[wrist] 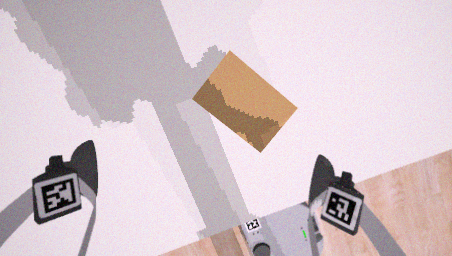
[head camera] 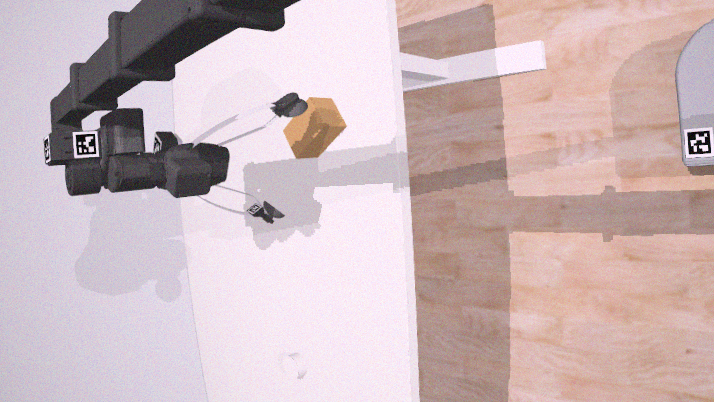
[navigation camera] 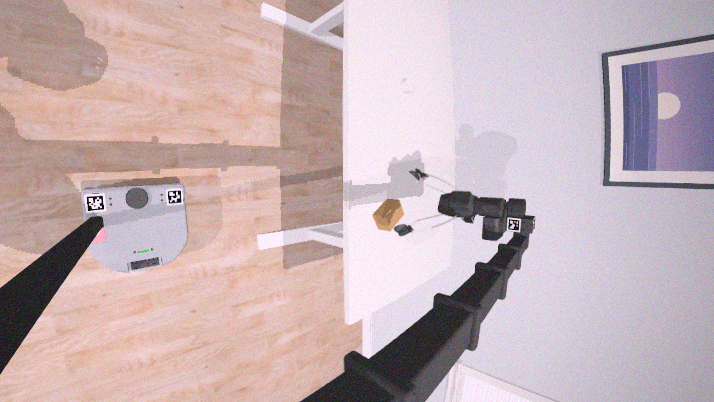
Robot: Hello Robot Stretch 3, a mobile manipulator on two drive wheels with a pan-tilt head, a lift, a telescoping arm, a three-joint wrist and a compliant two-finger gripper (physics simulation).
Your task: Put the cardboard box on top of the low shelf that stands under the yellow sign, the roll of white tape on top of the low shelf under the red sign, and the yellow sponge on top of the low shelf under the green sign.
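Places are measured from the robot's base along level axes (x ahead, y left, z up), in millimetres.
Pixels of known places: gripper, between the fingertips: point(head camera: 292, 159) point(navigation camera: 402, 200); robot's base, origin of its link: point(navigation camera: 137, 197).
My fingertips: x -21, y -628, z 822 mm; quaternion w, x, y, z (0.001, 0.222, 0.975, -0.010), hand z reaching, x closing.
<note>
Ahead of a thing's pixels: the offset from my fingertips to its top centre. Level surfaces: height alone.
The cardboard box {dy -32, dx -52, dz -51 mm} point(head camera: 315, 129) point(navigation camera: 388, 215) point(wrist: 245, 100) stands on the white table {dz -101 mm} point(head camera: 350, 300) point(navigation camera: 395, 290) point(wrist: 380, 60). My gripper point(head camera: 281, 159) point(navigation camera: 410, 202) point(wrist: 208, 166) is open wide and empty, above the table. In the wrist view the box lies ahead of the fingertips, right of the middle between them, turned at an angle to the fingers. In the head view one fingertip overlaps the box's edge; contact cannot be told. The roll of white tape {dy -176, dx +408, dz -77 mm} point(head camera: 302, 373) point(navigation camera: 407, 87) lies farther along the table, faint against it. The sponge, low shelves and signs do not show.
The wall point(head camera: 100, 340) point(navigation camera: 550, 300) runs along the table's far side, with a framed picture point(navigation camera: 667, 110) on it. White table legs point(head camera: 520, 59) point(navigation camera: 272, 240) reach out over the wooden floor. My base point(head camera: 702, 90) point(navigation camera: 145, 225) point(wrist: 285, 232) stands on the floor before the table.
</note>
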